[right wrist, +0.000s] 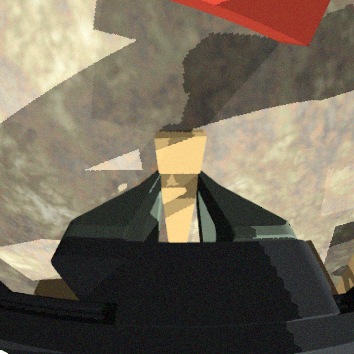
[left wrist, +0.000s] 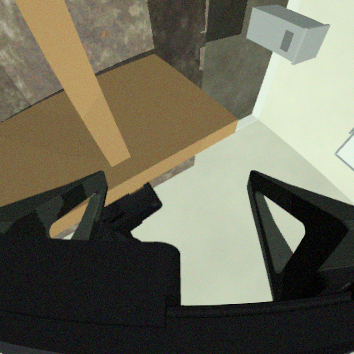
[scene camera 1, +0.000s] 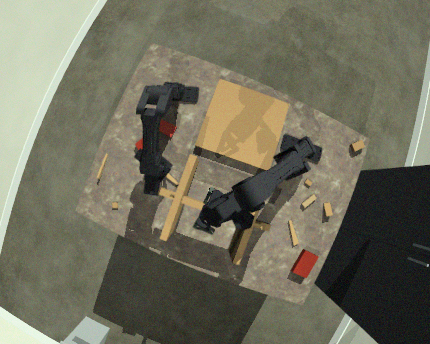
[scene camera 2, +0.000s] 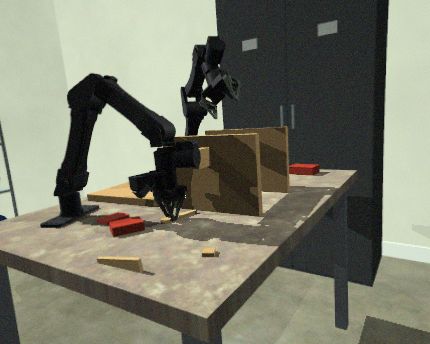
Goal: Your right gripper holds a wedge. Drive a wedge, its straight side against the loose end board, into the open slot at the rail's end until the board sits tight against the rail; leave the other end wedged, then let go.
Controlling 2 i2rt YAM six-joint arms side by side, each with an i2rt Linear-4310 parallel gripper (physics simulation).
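Frame: origin at the left arm's base, x ahead, y left, z up, level; centimetres.
Seen in the pictures: left gripper, between the fingertips: [left wrist: 176, 178] [scene camera 1: 199, 215] [scene camera 2: 225, 109]; right gripper, between the fingertips: [right wrist: 178, 177] [scene camera 2: 172, 220]; right arm's base, origin of its link: [scene camera 1: 176, 93] [scene camera 2: 72, 216].
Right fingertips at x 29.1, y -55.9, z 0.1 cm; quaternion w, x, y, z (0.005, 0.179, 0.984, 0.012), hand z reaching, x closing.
Offsets run from my right fingertips to a thing's top centre.
My right gripper [scene camera 2: 174, 218] [right wrist: 178, 177] is shut on a wedge {dz +0.9, dx +0.6, dy +2.6 cm} [scene camera 1: 171, 178] [scene camera 2: 187, 214] [right wrist: 180, 154] low at the table top, beside the near end board {dz +23.3, dx +7.2, dy +11.6 cm} [scene camera 1: 172, 220] [scene camera 2: 227, 172] [left wrist: 165, 95]. The wedge's wide end points away from the gripper in the right wrist view. The rail {dz +20.9, dx +7.5, dy +25.6 cm} [scene camera 1: 192, 201] [scene camera 2: 204, 157] [left wrist: 75, 75] meets this board, and its end sticks out on the outer side. The slot cannot be made out. The other end board {dz +23.3, dx +7.7, dy +39.1 cm} [scene camera 1: 244, 246] [scene camera 2: 275, 150] stands upright. My left gripper [scene camera 2: 226, 107] [left wrist: 176, 178] is open and empty, high above the boards.
A flat panel {dz +2.6, dx -30.5, dy +27.1 cm} [scene camera 1: 245, 117] [scene camera 2: 117, 193] lies behind the boards. Another wedge {dz +2.6, dx +6.7, dy -28.1 cm} [scene camera 1: 102, 167] [scene camera 2: 122, 263] and a small block {dz +0.8, dx +21.5, dy -16.9 cm} [scene camera 1: 115, 205] [scene camera 2: 209, 252] lie at scene camera 1's left. Red blocks [scene camera 1: 168, 128] [scene camera 2: 127, 226] lie near the right arm, another {dz +3.4, dx +21.2, dy +74.5 cm} [scene camera 1: 305, 263] [scene camera 2: 304, 169] farther away.
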